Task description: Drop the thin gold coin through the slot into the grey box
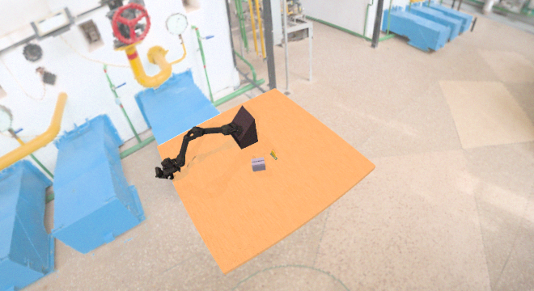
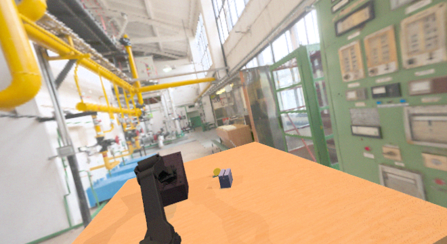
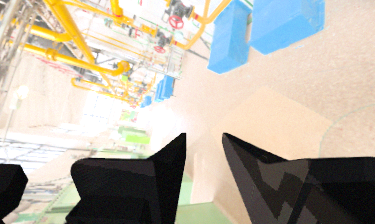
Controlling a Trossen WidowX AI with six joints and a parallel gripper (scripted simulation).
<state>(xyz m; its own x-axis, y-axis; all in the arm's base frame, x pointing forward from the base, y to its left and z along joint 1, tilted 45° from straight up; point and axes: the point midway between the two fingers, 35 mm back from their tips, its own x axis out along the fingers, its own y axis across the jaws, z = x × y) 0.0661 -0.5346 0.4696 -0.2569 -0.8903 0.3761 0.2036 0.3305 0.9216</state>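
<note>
Right now my gripper tip is 210 mm short of the gold coin, 880 mm to the right of it and 40 mm above it.
</note>
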